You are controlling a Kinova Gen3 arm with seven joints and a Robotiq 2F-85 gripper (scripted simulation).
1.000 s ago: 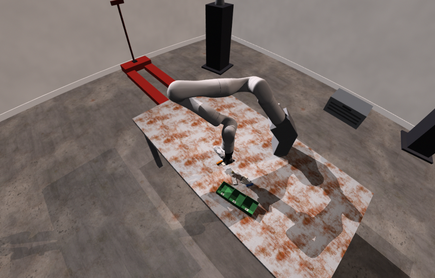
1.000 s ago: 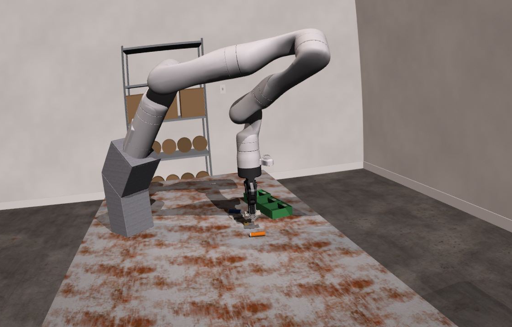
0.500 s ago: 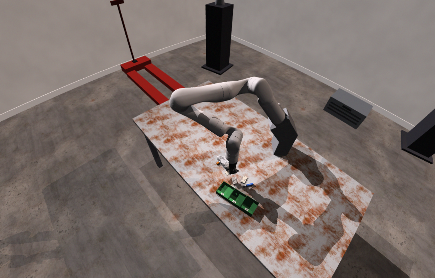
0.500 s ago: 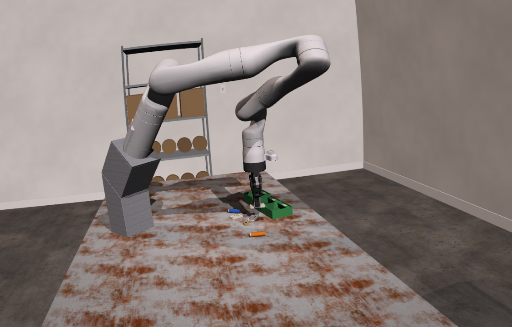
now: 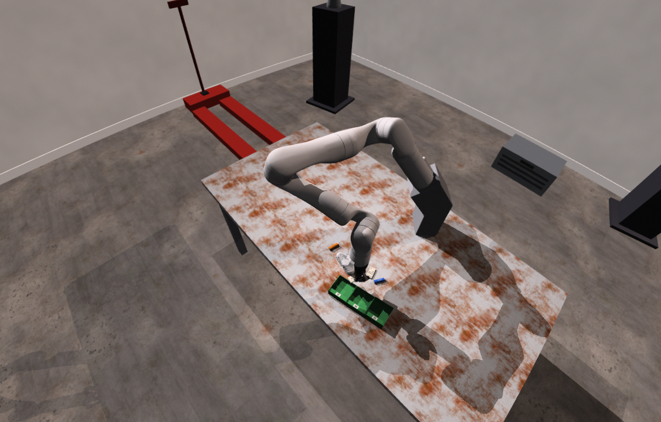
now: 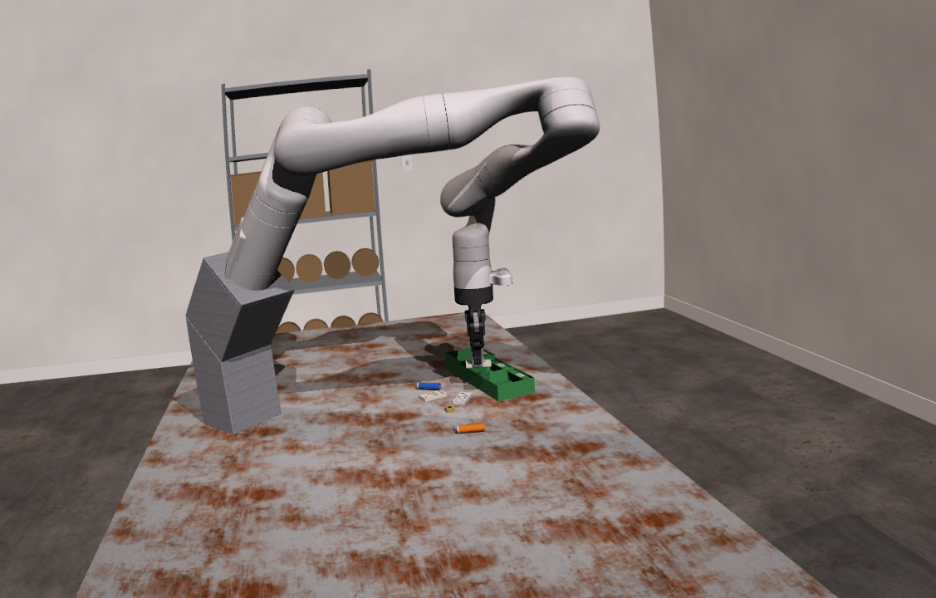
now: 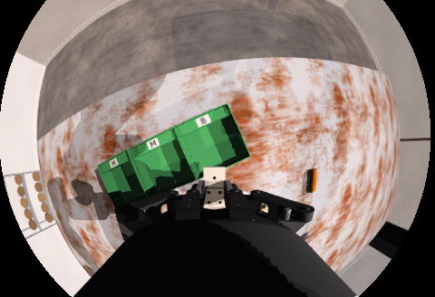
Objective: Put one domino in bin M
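The green bin lies 60 mm to the left of my hand, 60 mm below it and 50 mm ahead of it. Also, from my hand: blue cylinder: 80 mm to the left, 80 mm below, 80 mm behind; then white domino: 20 mm below; then yellow nut: 90 mm behind, 80 mm below, 60 mm to the right.
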